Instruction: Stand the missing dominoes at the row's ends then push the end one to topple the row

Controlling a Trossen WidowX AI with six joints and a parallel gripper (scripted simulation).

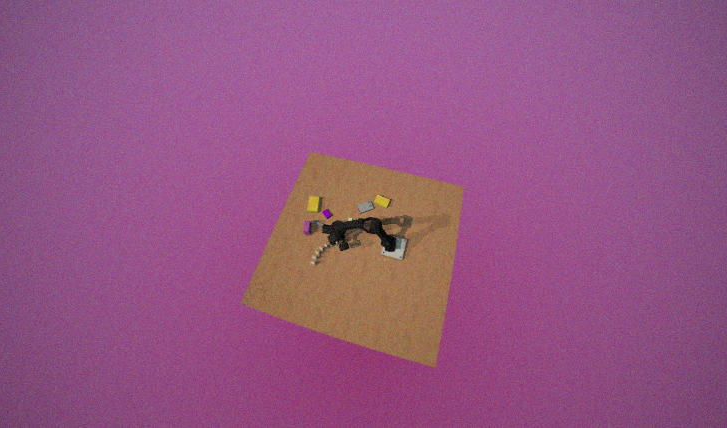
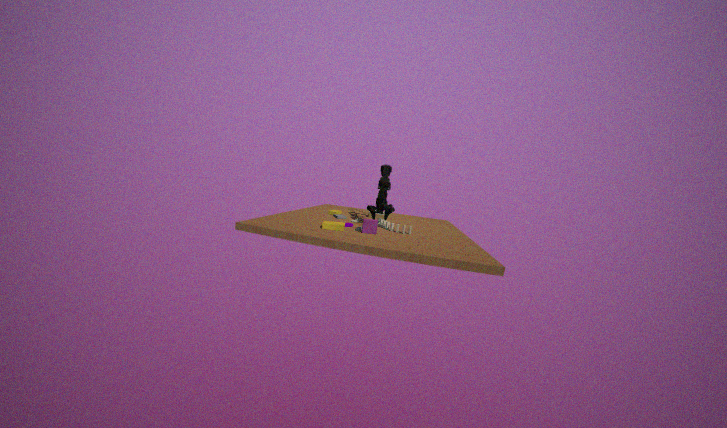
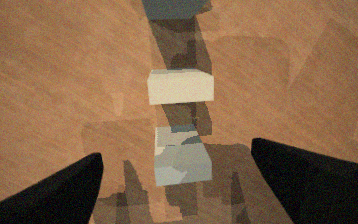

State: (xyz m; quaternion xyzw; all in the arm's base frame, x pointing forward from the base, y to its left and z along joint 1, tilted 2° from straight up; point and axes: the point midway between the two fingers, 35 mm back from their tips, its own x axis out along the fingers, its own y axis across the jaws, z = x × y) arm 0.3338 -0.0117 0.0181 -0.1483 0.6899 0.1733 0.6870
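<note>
The small grey bar lies 19 cm ahead of my gripper tip, 12 cm to the right of it and 2 cm below it. Round my gripper tip: purple block 26 cm ahead, 7 cm to the right, 1 cm above.
</note>
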